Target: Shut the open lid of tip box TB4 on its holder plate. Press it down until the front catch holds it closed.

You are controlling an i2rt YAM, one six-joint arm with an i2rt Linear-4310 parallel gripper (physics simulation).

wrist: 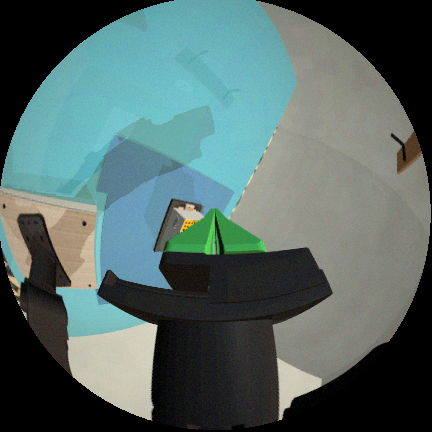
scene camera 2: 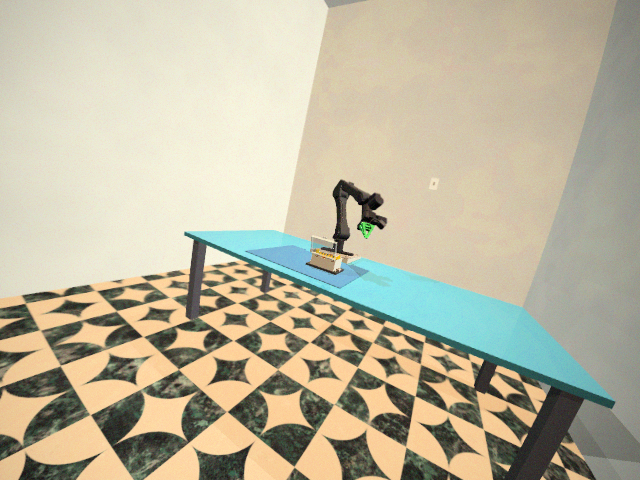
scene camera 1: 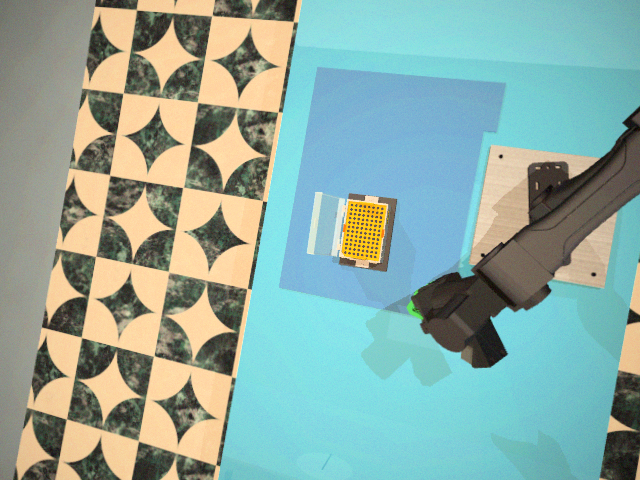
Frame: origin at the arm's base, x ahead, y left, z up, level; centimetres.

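Where they show: gripper, fingertip midpoint: (wrist: 214, 213) (scene camera 2: 366, 238) (scene camera 1: 409, 309); arm's base, origin of the base link: (wrist: 45, 256) (scene camera 2: 337, 252).
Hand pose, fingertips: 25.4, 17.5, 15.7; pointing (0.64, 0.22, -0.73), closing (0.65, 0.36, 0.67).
Each offset is from my fingertips to the centre of the thing, as dx, dy, dz. "spot": to the spot under its first point. Level surfaces: height alone.
Tip box TB4 @[+10.0, -14.6, -13.9] (scene camera 1: 364, 230) (scene camera 2: 325, 260) (wrist: 189, 226), pale with an orange-yellow perforated top, stands on its dark holder plate (scene camera 1: 391, 235) (scene camera 2: 315, 266) (wrist: 163, 232). Its clear lid @[spot: +17.0, -15.8, -7.5] (scene camera 1: 325, 224) (scene camera 2: 323, 244) stands open on the box's left side in scene camera 1, upright in scene camera 2; in the wrist view the green fingers hide part of the box and the lid cannot be made out. My gripper (scene camera 2: 366, 237) (wrist: 214, 213) is shut with nothing between its green fingers. It hangs well above the table, to the lower right of the box in scene camera 1, apart from box and lid.
A blue mat @[dz -17.2] (scene camera 1: 403, 129) (scene camera 2: 289, 254) (wrist: 120, 225) lies under the holder plate on the turquoise table @[dz -17.5] (scene camera 1: 330, 372) (scene camera 2: 454, 315) (wrist: 240, 45). The arm's wooden base board (scene camera 1: 547, 268) (wrist: 85, 255) lies beside the mat. The arm casts shadows across table and mat.
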